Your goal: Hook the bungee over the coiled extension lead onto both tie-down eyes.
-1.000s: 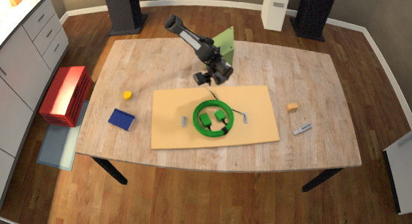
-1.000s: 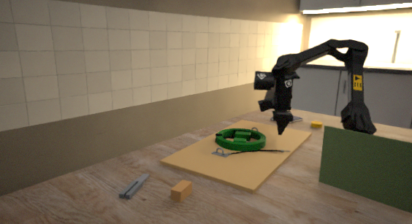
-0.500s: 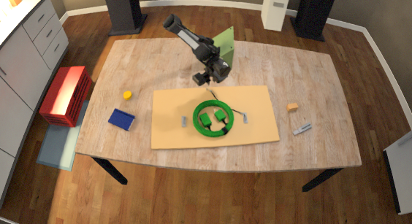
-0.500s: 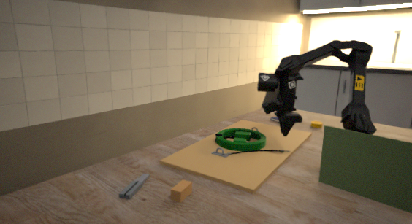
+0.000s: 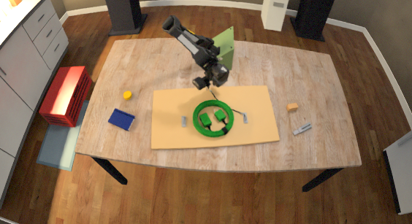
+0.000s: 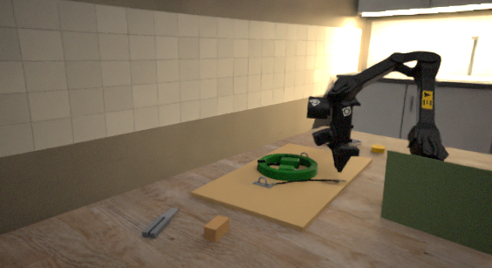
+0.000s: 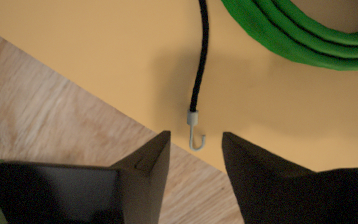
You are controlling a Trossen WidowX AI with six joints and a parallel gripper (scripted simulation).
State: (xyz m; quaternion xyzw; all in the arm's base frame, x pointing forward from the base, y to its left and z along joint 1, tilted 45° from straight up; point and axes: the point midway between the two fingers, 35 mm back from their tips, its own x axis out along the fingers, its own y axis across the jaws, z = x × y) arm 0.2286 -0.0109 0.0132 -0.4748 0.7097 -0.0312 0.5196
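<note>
Right now my hand is 170 mm short of the coiled extension lead, 60 mm above it and 20 mm to the right of it. Round my hand: grey clamp 490 mm to the left, 200 mm ahead, 80 mm below; yellow disc 450 mm to the right, 70 mm below, 50 mm ahead.
</note>
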